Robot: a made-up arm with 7 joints. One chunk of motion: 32 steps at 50 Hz.
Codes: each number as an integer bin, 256 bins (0 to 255) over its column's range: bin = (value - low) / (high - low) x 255, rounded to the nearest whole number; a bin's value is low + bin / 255 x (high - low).
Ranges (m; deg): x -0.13..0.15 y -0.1..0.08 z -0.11..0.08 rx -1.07..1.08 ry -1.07..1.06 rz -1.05..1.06
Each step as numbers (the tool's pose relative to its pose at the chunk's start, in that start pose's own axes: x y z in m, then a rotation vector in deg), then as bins.
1 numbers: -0.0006 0.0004 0.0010 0.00 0.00 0.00
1 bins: 118 142 149 127 128 127
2 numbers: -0.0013 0.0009 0.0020 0.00 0.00 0.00
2 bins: 117 143 150 127 128 127
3 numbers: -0.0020 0.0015 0.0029 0.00 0.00 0.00
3 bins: 117 144 152 127 128 127
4 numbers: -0.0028 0.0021 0.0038 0.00 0.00 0.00
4 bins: 116 145 153 127 128 127
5 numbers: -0.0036 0.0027 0.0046 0.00 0.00 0.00
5 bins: 115 145 154 127 128 127
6 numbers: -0.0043 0.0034 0.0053 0.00 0.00 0.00
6 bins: 114 146 155 127 128 127
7 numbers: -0.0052 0.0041 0.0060 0.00 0.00 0.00
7 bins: 114 147 156 127 128 127
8 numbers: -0.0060 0.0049 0.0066 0.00 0.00 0.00
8 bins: 113 149 156 127 128 127
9 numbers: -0.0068 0.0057 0.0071 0.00 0.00 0.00
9 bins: 112 150 157 127 128 127
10 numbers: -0.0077 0.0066 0.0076 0.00 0.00 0.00
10 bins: 111 151 158 127 128 127
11 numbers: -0.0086 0.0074 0.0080 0.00 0.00 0.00
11 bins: 111 152 158 127 128 127
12 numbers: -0.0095 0.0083 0.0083 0.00 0.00 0.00
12 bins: 110 153 159 127 128 127
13 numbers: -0.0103 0.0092 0.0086 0.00 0.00 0.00
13 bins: 109 155 159 127 128 127
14 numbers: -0.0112 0.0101 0.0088 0.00 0.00 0.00
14 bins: 108 156 159 127 128 127
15 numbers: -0.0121 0.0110 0.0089 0.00 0.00 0.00
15 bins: 107 157 160 127 128 127
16 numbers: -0.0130 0.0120 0.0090 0.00 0.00 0.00
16 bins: 107 159 160 127 128 127
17 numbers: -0.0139 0.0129 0.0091 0.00 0.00 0.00
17 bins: 106 160 160 127 128 127
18 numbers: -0.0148 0.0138 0.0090 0.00 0.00 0.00
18 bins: 105 161 160 127 128 127
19 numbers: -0.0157 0.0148 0.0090 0.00 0.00 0.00
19 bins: 104 163 160 127 128 127
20 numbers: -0.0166 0.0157 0.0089 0.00 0.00 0.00
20 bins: 103 164 160 127 128 127
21 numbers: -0.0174 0.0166 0.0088 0.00 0.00 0.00
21 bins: 103 165 159 127 128 127
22 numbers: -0.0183 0.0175 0.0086 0.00 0.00 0.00
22 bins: 102 166 159 127 128 127
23 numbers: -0.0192 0.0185 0.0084 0.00 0.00 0.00
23 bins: 101 168 159 127 128 127
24 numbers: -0.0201 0.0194 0.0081 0.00 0.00 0.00
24 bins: 100 169 159 127 128 127
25 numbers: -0.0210 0.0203 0.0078 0.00 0.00 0.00
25 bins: 99 170 158 127 128 127
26 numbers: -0.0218 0.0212 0.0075 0.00 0.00 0.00
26 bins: 99 172 158 127 128 127
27 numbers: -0.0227 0.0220 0.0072 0.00 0.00 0.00
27 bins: 98 173 157 127 128 127
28 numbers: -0.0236 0.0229 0.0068 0.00 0.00 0.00
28 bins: 97 174 157 127 128 127
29 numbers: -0.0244 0.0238 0.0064 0.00 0.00 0.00
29 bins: 96 175 156 127 128 127
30 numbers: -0.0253 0.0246 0.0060 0.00 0.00 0.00
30 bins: 95 177 156 127 128 127
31 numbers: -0.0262 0.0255 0.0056 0.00 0.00 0.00
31 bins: 95 178 155 127 128 127
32 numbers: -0.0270 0.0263 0.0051 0.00 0.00 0.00
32 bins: 94 179 154 127 128 127
